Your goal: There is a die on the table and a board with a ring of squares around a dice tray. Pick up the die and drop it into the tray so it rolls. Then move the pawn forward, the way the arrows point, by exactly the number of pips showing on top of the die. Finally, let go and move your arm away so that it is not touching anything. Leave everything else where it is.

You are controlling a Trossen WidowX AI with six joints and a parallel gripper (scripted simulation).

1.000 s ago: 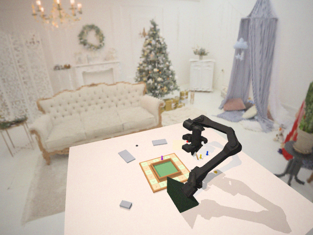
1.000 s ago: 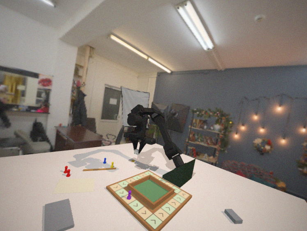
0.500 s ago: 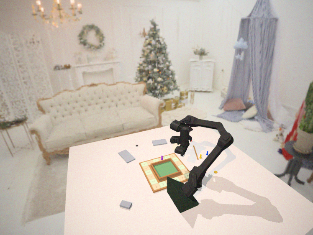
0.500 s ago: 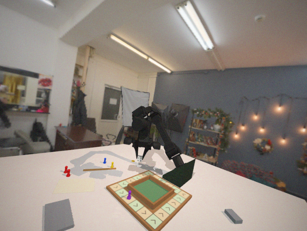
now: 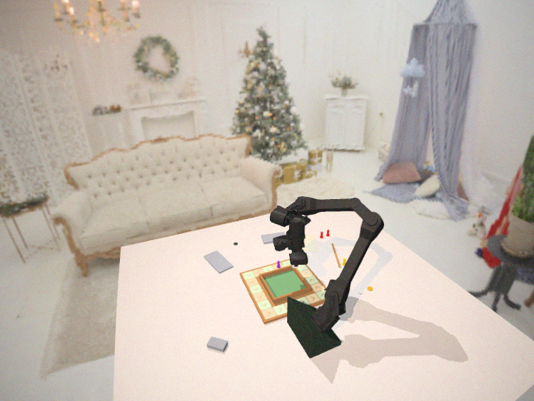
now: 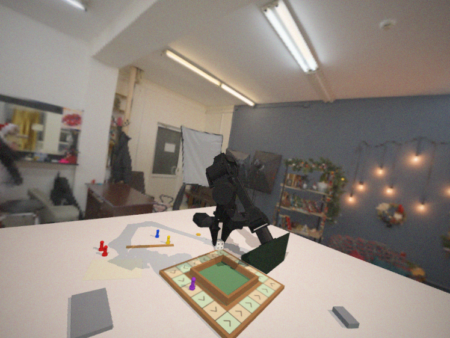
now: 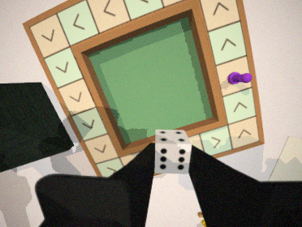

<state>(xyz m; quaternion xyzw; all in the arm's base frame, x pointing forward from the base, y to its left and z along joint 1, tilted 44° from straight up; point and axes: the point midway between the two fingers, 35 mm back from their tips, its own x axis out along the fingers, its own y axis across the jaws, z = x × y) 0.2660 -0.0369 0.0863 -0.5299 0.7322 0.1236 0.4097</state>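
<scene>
The purple pawn is 110 mm ahead of my gripper tip, 80 mm below it and 10 mm to the left of it. Round my gripper tip: green dice tray (100 mm below, 50 mm to the left, 10 mm ahead); then white die (right at my gripper tip); then yellow pawn (250 mm to the right, 90 mm below, 20 mm behind).
</scene>
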